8 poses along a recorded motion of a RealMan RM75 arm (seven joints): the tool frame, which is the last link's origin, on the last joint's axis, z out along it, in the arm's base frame.
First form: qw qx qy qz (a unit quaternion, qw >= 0); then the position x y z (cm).
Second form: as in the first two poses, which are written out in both.
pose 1, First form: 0.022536 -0.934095 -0.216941 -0.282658 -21.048 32.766 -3.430
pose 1, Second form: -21.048 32.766 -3.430 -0.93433 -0.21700 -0.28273 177.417
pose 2, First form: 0.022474 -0.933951 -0.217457 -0.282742 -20.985 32.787 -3.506
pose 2, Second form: -20.985 32.787 -3.506 -0.93419 -0.21751 -0.28281 177.424
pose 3, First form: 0.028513 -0.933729 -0.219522 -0.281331 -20.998 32.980 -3.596
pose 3, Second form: -20.998 32.980 -3.596 -0.93411 -0.21961 -0.28145 176.732
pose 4, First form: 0.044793 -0.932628 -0.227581 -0.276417 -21.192 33.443 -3.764
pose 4, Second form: -21.192 33.443 -3.764 -0.93356 -0.22781 -0.27669 174.865
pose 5, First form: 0.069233 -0.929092 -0.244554 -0.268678 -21.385 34.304 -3.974
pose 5, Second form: -21.385 34.304 -3.974 -0.93133 -0.24514 -0.26932 172.060
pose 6, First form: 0.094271 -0.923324 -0.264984 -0.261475 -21.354 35.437 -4.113
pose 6, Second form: -21.354 35.437 -4.113 -0.92745 -0.26617 -0.26264 169.181
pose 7, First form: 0.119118 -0.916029 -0.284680 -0.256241 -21.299 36.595 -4.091
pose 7, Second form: -21.299 36.595 -4.091 -0.92260 -0.28672 -0.25808 166.318
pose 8, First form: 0.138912 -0.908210 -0.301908 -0.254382 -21.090 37.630 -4.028
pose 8, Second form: -21.090 37.630 -4.028 -0.91710 -0.30486 -0.25687 164.030
